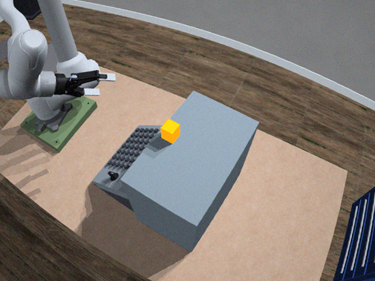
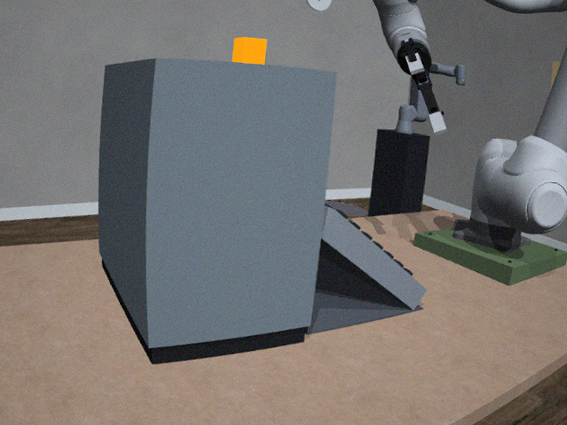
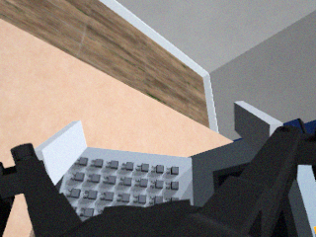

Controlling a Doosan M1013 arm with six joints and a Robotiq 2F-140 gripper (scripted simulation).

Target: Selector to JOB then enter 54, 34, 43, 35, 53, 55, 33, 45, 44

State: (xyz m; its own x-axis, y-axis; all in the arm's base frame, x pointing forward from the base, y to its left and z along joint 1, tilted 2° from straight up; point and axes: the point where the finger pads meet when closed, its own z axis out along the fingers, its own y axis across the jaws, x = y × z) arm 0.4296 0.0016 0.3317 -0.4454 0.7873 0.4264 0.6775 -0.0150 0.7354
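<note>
Now: the key 26 cm below my hand, 15 cm ahead of it and 4 cm to the right of it. The rest, counted from my hand: black selector knob: 24 cm below, 23 cm to the right, 10 cm ahead.
</note>
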